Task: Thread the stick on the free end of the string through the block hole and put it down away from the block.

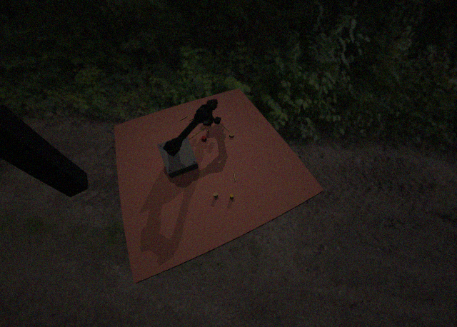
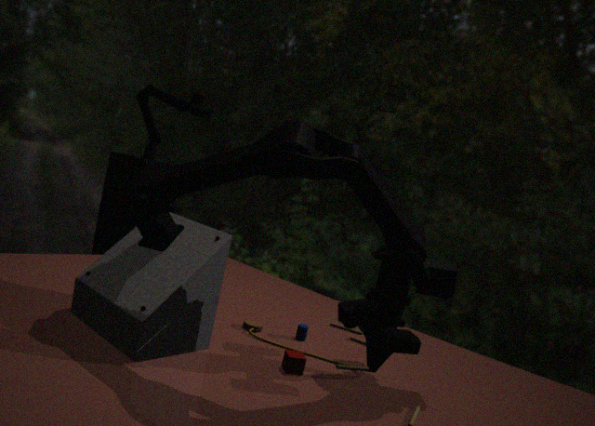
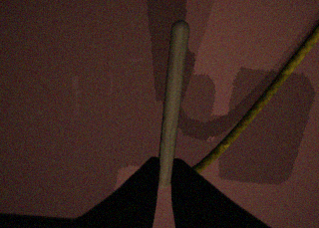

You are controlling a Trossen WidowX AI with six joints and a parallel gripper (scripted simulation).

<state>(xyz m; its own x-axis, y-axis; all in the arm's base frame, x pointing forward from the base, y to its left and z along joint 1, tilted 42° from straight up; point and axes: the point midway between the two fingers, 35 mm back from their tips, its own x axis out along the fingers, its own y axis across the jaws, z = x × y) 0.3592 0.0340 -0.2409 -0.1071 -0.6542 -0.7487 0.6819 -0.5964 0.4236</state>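
Now: gripper tip 11 cm past the small red block and 10 cm to the left of it. From my gripper tip the other things lie so: thin wooden stick: 1 cm behind, 1 cm to the right; flat piece: 26 cm behind, 1 cm to the left, 1 cm below.
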